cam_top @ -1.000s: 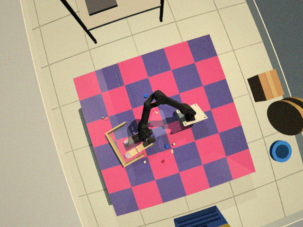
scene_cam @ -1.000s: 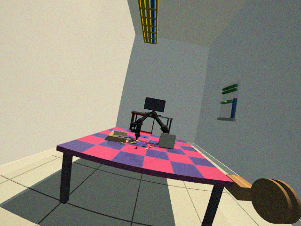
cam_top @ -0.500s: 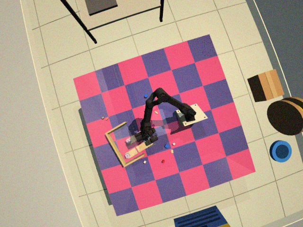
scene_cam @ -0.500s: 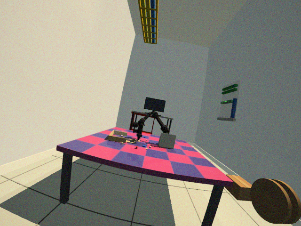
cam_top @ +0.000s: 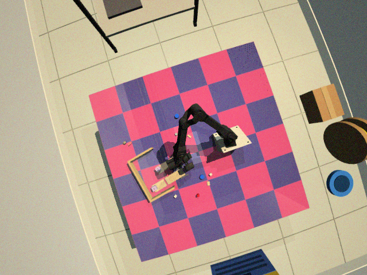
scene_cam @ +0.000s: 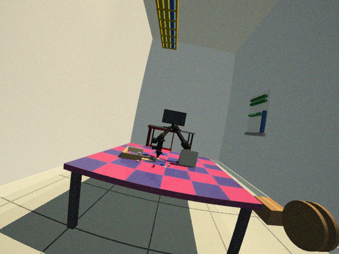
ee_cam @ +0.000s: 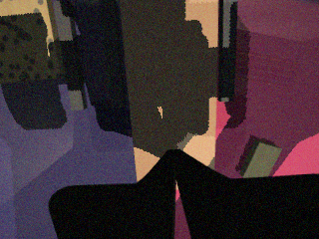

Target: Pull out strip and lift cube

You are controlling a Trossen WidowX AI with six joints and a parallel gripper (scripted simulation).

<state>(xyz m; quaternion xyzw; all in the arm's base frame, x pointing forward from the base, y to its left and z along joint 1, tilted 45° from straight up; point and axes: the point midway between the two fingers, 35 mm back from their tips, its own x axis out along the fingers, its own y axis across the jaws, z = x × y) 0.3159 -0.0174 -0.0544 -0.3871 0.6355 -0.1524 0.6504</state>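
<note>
The strip lies 9 cm ahead of my gripper tip and 3 cm to the left of it. From my gripper tip the other things lie so: red piece (4 cm behind, 29 cm to the left, 1 cm above).
</note>
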